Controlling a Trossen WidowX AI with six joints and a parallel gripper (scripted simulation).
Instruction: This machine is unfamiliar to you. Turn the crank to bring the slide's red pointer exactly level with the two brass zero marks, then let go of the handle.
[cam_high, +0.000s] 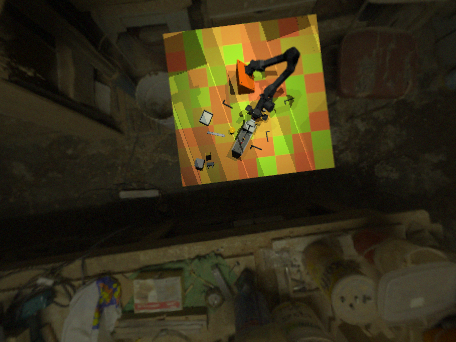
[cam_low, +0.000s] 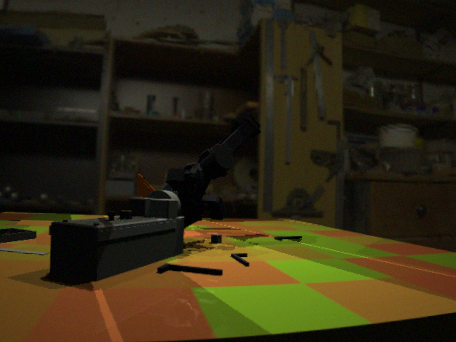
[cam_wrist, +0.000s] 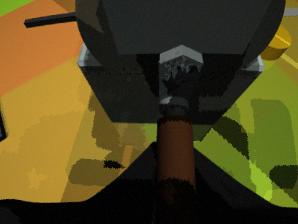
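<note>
The brown crank handle is 1 cm behind my gripper tip, 1 cm to the left of it and 3 cm above it. From my gripper tip the other things lie so: yellow disc (5 cm ahead, 17 cm to the right, 2 cm below); then red pointer (17 cm ahead, 11 cm to the right, 5 cm above); then small cube (9 cm behind, 12 cm to the left, 2 cm below).
</note>
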